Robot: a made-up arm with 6 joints. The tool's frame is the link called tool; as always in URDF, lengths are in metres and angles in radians. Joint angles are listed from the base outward. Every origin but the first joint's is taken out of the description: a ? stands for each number. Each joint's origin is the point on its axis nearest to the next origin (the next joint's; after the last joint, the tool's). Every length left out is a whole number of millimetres.
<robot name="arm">
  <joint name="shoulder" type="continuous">
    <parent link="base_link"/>
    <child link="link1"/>
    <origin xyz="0 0 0.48" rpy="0 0 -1.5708"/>
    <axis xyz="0 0 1"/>
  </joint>
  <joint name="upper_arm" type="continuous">
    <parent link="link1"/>
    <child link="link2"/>
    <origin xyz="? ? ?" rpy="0 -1.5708 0"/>
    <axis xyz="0 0 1"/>
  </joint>
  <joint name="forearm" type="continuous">
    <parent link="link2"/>
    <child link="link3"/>
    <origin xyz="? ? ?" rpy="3.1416 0 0"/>
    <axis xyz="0 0 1"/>
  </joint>
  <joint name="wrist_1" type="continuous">
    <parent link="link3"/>
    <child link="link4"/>
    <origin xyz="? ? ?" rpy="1.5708 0 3.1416"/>
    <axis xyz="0 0 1"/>
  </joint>
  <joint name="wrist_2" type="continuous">
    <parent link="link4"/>
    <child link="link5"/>
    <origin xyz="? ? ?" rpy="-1.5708 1.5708 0"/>
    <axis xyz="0 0 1"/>
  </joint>
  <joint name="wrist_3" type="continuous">
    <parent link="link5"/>
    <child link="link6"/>
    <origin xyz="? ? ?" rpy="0 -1.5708 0"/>
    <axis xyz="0 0 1"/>
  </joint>
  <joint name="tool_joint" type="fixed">
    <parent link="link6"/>
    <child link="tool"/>
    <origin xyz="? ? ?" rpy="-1.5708 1.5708 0"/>
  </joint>
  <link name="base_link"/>
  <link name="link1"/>
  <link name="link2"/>
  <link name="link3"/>
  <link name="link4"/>
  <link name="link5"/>
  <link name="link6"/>
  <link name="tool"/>
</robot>
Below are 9 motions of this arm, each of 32 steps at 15 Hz.
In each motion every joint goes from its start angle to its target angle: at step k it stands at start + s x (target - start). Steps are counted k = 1, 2, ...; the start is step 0. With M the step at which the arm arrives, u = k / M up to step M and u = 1 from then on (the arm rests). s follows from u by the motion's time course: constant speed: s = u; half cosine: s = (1 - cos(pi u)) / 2; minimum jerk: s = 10 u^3 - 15 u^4 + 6 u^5.
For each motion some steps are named. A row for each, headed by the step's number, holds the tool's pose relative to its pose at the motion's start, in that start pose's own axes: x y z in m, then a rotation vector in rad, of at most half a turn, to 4 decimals.
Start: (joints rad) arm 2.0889 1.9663 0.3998 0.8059 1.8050 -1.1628
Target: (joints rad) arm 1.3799 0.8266 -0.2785 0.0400 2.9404 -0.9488
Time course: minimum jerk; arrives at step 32
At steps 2, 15, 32:
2: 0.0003 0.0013 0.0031 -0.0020 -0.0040 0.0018
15: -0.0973 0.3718 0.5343 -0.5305 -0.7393 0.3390
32: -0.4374 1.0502 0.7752 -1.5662 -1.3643 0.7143

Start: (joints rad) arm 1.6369 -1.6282 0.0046 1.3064 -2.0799 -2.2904
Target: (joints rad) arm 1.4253 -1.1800 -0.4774 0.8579 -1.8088 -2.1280
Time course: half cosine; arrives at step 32
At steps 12, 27, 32:
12: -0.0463 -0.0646 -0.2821 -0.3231 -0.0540 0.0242
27: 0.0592 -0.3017 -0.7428 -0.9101 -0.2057 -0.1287
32: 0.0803 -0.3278 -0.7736 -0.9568 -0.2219 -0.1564

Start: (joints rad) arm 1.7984 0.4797 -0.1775 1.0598 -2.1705 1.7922
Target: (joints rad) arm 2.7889 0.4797 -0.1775 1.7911 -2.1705 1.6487
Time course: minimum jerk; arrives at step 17
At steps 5, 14, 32:
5: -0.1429 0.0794 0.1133 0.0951 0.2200 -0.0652
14: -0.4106 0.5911 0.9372 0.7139 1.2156 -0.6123
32: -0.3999 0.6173 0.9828 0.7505 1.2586 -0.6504

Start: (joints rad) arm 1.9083 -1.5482 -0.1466 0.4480 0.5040 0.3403
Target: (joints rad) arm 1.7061 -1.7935 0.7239 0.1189 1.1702 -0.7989
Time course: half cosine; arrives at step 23
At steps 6, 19, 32:
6: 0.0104 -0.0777 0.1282 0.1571 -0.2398 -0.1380
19: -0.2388 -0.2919 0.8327 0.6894 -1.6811 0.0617
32: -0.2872 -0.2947 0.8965 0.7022 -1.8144 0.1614

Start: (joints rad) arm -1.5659 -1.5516 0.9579 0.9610 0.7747 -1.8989
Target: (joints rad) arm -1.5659 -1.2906 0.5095 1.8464 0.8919 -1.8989
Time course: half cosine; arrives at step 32
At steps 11, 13, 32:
11: -0.0243 -0.1480 -0.1376 -0.0466 0.2484 -0.1460
13: -0.0380 -0.1958 -0.1886 -0.0564 0.3394 -0.1889
32: -0.2219 -0.4680 -0.5902 -0.0351 1.0469 -0.3743

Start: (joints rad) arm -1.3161 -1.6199 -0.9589 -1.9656 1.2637 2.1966
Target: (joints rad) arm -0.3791 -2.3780 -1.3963 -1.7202 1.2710 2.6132
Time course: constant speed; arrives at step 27
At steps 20, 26, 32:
20: 0.2091 -0.0302 -0.3378 -0.1400 -0.1771 0.5724
26: 0.2354 0.0284 -0.4279 -0.1514 -0.2283 0.7273
32: 0.2362 0.0397 -0.4419 -0.1522 -0.2364 0.7524

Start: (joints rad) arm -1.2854 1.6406 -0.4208 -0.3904 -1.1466 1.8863
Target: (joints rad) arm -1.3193 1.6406 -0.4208 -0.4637 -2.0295 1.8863
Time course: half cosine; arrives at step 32
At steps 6, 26, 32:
6: 0.0007 0.0006 -0.0015 0.0021 -0.0313 0.0686
26: 0.0080 0.0063 -0.0153 -0.0118 -0.3452 0.7435
32: 0.0088 0.0069 -0.0166 -0.0169 -0.3769 0.8118

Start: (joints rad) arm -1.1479 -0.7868 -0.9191 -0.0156 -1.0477 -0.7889
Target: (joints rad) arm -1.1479 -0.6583 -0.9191 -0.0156 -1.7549 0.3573
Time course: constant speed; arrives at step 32
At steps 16, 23, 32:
16: 0.0222 0.0221 0.0220 -0.5637 0.3710 -0.2042
23: 0.0325 0.0314 0.0313 -0.7969 0.5740 -0.2277
32: 0.0463 0.0430 0.0430 -1.0737 0.8602 -0.1889

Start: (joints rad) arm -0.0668 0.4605 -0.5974 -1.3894 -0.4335 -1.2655
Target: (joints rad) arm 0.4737 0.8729 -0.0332 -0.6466 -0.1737 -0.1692
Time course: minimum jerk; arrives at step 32
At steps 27, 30, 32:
27: 0.4806 -0.1681 -0.4016 -2.2450 -0.0926 -0.0352
30: 0.4949 -0.1813 -0.4108 -2.3089 -0.0894 -0.0315
32: 0.4961 -0.1824 -0.4115 -2.3140 -0.0892 -0.0311

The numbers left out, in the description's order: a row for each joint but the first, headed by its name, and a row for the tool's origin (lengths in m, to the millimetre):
upper_arm: 0 0 0
forearm: 0.983 0 0
wrist_1: 0 -0.819 0
wrist_2: 0 0.155 0
wrist_3: 0 0 0
tool: 0 0 0

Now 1 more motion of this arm.
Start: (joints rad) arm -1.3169 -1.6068 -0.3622 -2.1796 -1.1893 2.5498
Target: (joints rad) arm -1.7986 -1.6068 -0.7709 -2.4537 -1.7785 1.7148
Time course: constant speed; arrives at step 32
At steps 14, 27, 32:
14: -0.0085 0.1770 -0.0929 0.4305 0.0075 0.1235
27: -0.0606 0.3216 -0.1697 0.8080 0.0448 0.1922
32: -0.0895 0.3717 -0.1949 0.9445 0.0629 0.2089

